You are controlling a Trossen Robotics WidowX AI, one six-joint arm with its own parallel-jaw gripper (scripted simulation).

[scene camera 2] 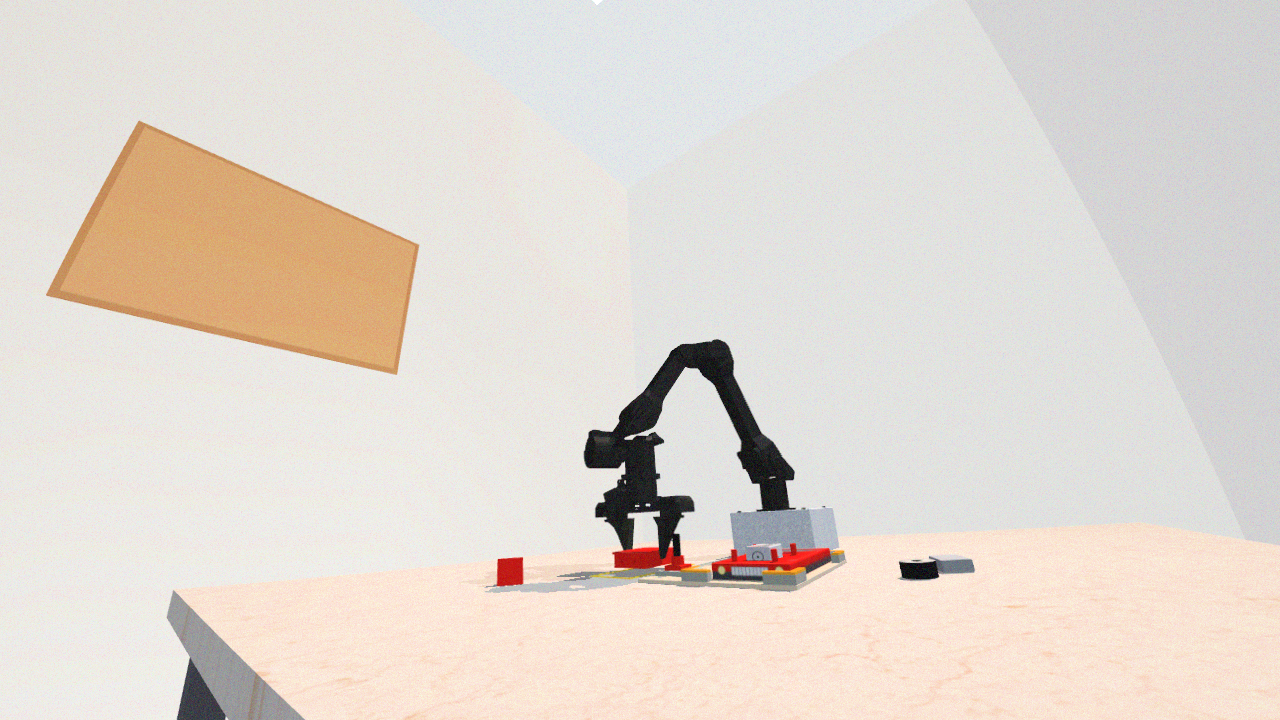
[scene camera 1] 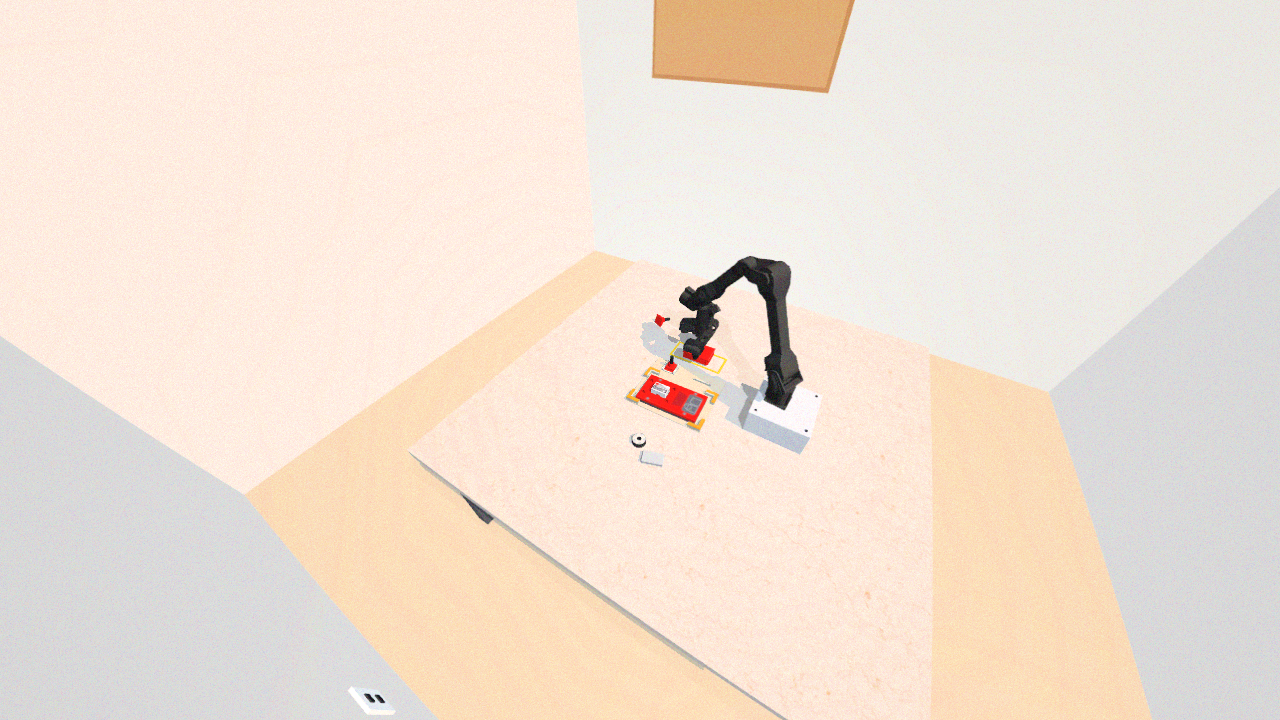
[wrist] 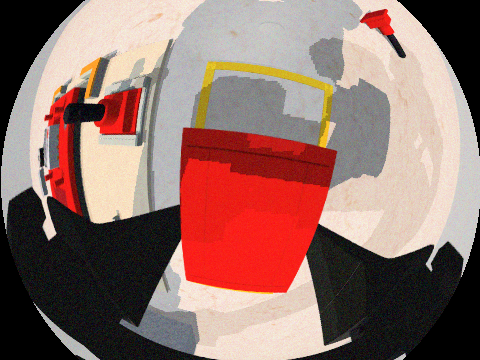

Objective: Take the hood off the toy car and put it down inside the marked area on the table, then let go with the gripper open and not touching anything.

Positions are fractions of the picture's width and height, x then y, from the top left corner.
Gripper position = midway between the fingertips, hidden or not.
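Observation:
I can see my own gripper (scene camera 2: 0.50,0.78), and the same gripper (scene camera 1: 0.55,0.49) appears from scene camera 1 too. The wrist view shows me the gripper (wrist: 0.52,0.62) as well, and there I also see a red toy car (wrist: 0.14,0.52).

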